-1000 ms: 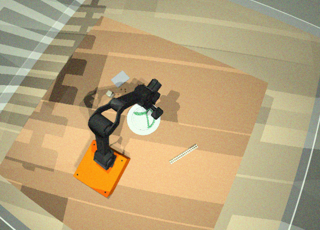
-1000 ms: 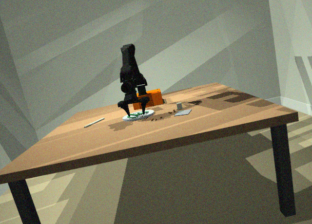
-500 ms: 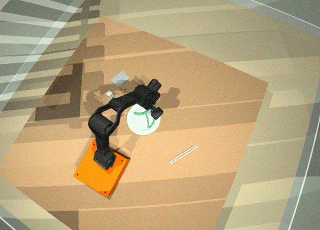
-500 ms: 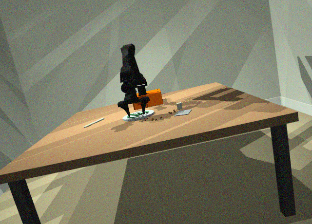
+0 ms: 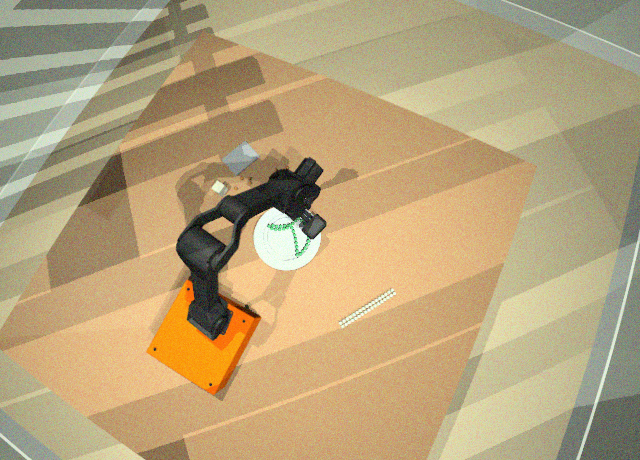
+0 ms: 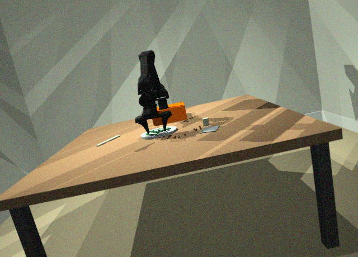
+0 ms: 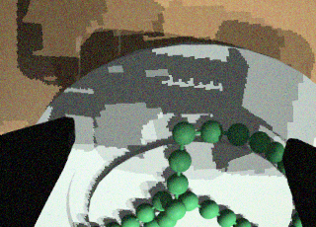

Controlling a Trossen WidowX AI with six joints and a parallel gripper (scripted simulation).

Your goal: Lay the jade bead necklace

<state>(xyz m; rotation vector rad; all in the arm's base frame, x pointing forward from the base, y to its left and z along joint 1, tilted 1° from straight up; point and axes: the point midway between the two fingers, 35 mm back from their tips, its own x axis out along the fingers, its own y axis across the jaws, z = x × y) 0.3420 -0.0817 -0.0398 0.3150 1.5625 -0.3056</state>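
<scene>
Now: the round bead board 60 mm behind my gripper tip, 10 mm to the left of it and 10 mm below it. Also, from my gripper tip: grey flat plate (130 mm ahead, 260 mm to the left, 20 mm below); then small white cube (270 mm to the left).
</scene>
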